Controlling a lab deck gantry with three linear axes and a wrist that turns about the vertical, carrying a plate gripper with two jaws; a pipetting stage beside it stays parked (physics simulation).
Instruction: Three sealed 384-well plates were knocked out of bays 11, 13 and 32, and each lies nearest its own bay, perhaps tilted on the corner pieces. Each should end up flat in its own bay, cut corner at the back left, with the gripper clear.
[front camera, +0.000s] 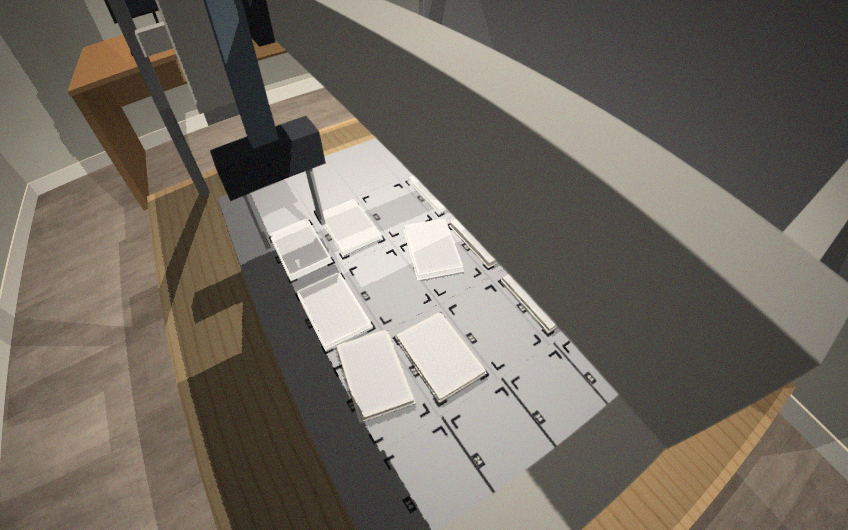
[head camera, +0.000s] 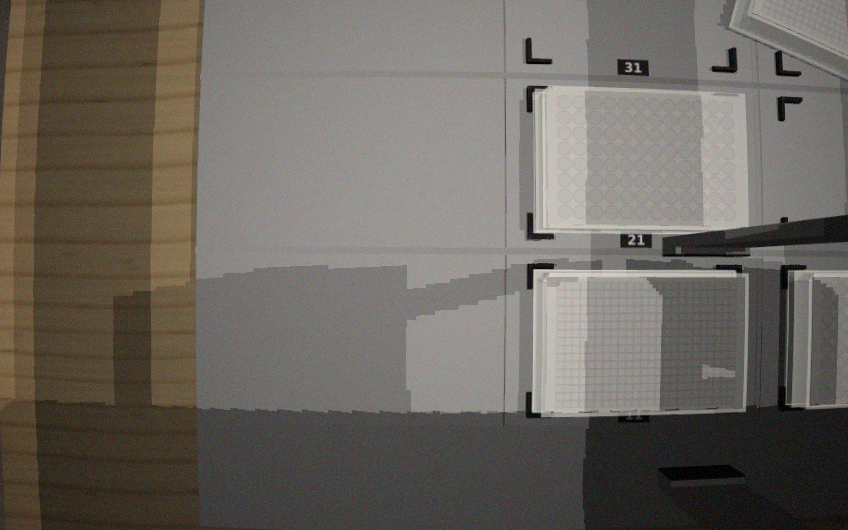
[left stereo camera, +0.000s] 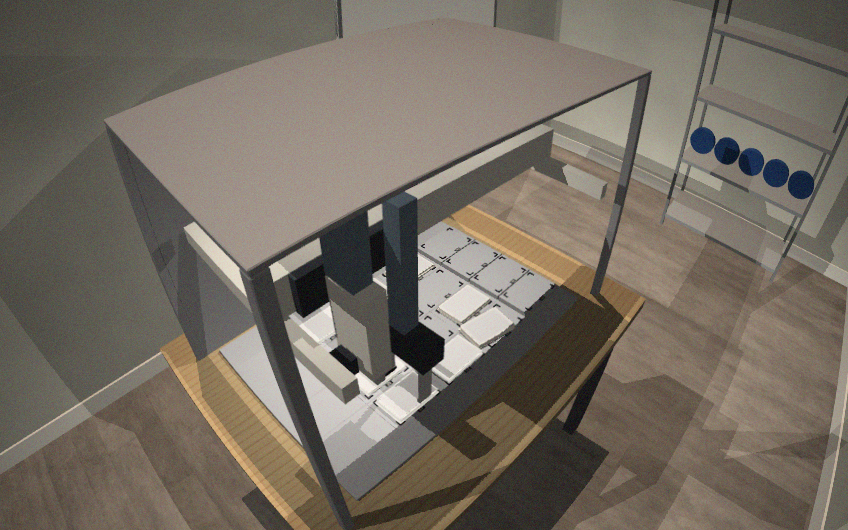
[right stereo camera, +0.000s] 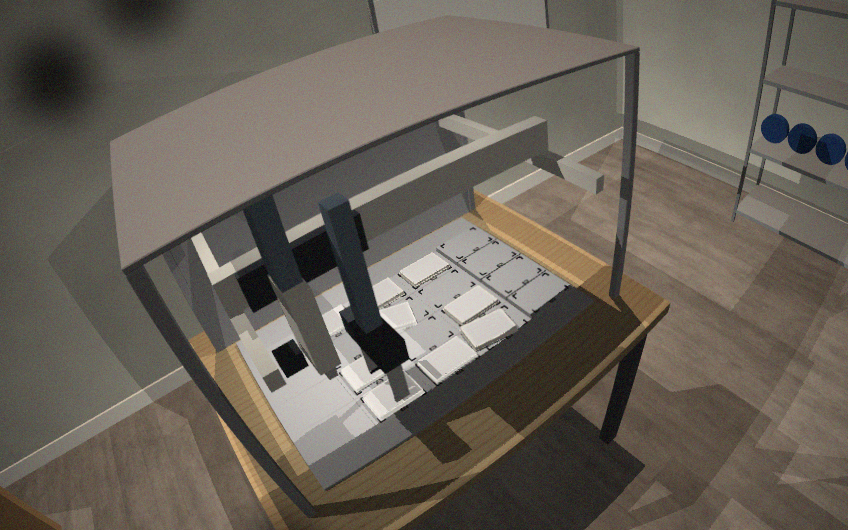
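Pixels of known places: gripper, fingertip midpoint: (front camera: 293, 230) (head camera: 697, 362) (left stereo camera: 406, 384) (right stereo camera: 389, 383); robot's base, link origin: (front camera: 270, 238) (head camera: 531, 411) (left stereo camera: 400, 424) (right stereo camera: 381, 421).
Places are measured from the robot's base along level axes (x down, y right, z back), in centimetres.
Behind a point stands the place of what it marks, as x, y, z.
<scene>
The bay 11 plate (head camera: 631, 343) {-1.4, -4.4, -5.4} (front camera: 302, 250) {-1.4, -4.4, -8.1} lies inside its corner pieces, square and looking flat, cut corner at the back left in the head view. My gripper (head camera: 703, 359) {-5.5, -4.2, -6.4} (front camera: 295, 234) {-5.5, -4.2, -6.4} is open around it, one jaw beyond its back edge and one beyond its front edge, both apart from it. The bay 13 plate (front camera: 375, 375) {-1.5, -4.8, -37.4} (left stereo camera: 487, 326) {-1.5, -4.6, -36.4} (right stereo camera: 489, 329) {-1.6, -4.0, -36.3} is turned askew and looks tilted on its corner pieces. The bay 32 plate (front camera: 434, 250) {-1.5, -25.4, -21.4} (right stereo camera: 398, 315) {-1.5, -25.0, -22.3} is also turned askew; part of it (head camera: 806, 31) {-1.5, -23.2, -16.8} shows in the head view. The jaws hide part of the bay 11 plate in the stereo views.
Neighbouring plates stand in bay 21 (head camera: 644, 159) {-1.4, -14.9, -6.2} (front camera: 351, 228) {-1.4, -14.9, -8.0}, bay 12 (front camera: 334, 310) {-1.4, -4.3, -23.7} (head camera: 825, 340) {-1.4, -4.4, -17.7} and bay 23 (front camera: 442, 356) {-1.4, -14.9, -39.9} (right stereo camera: 472, 304) {-1.5, -14.2, -39.2}. More plates stand in the back row, partly hidden by the gantry beam (front camera: 500, 156). The parked pipetting stage (left stereo camera: 359, 325) (right stereo camera: 306, 325) is beside my gripper's column.
</scene>
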